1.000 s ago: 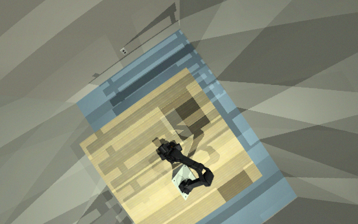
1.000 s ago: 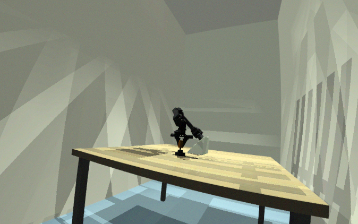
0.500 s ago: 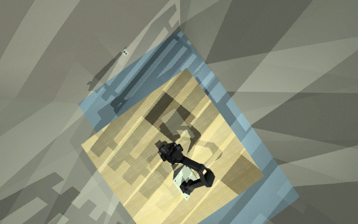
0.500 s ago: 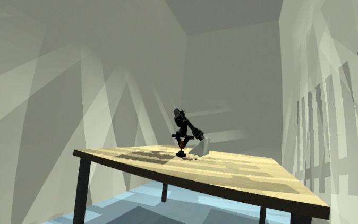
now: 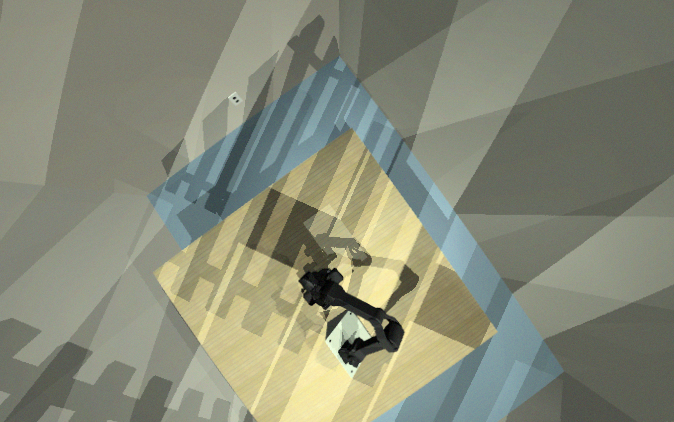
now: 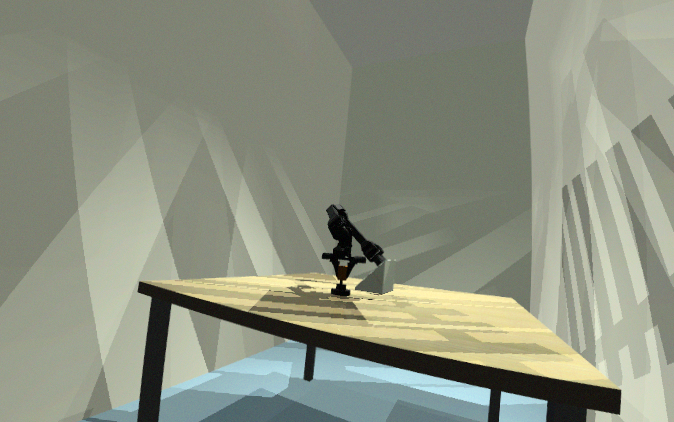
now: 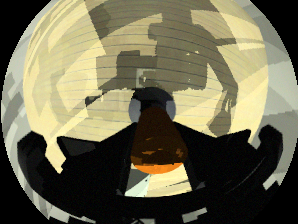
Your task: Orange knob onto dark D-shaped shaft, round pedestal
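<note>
The orange knob is 20 mm above my gripper tip. The rest, counted from my gripper tip: dark round pedestal (40 mm below).
</note>
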